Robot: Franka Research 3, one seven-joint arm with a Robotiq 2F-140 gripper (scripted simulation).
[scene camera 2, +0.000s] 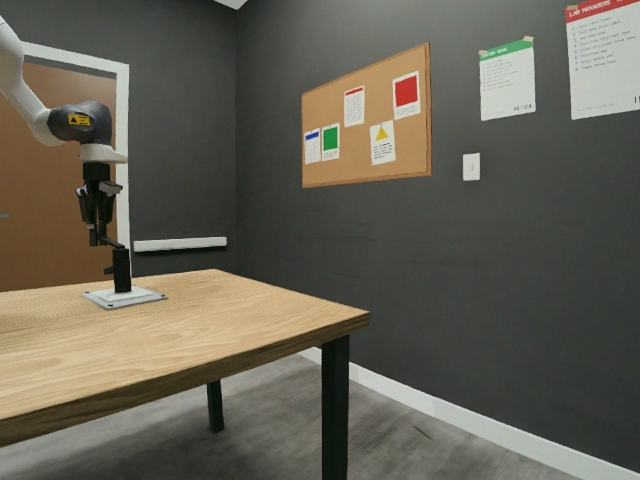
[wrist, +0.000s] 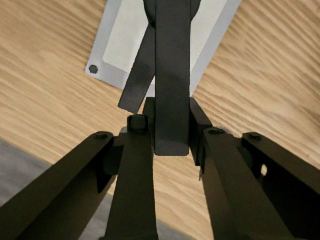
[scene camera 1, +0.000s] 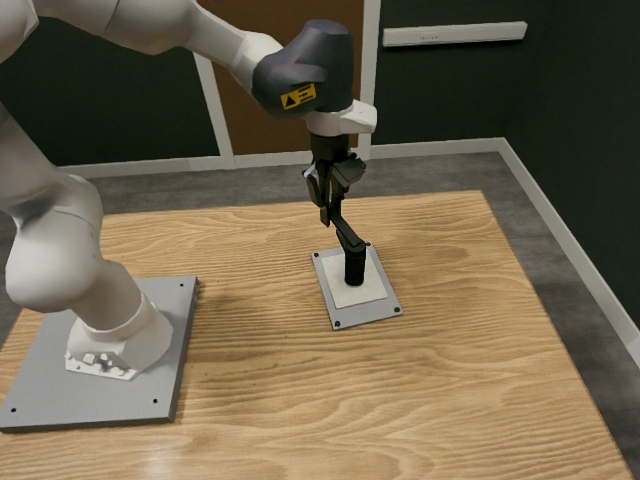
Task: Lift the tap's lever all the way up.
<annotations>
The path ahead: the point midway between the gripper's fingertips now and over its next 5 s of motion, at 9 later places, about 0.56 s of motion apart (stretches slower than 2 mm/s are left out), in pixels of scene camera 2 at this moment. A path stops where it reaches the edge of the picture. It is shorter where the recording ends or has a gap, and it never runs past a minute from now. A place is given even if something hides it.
My gripper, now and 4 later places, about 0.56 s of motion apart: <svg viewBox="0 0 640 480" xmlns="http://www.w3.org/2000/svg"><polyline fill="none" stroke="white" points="98,245 99,243 100,239 101,226 100,219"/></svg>
</annotations>
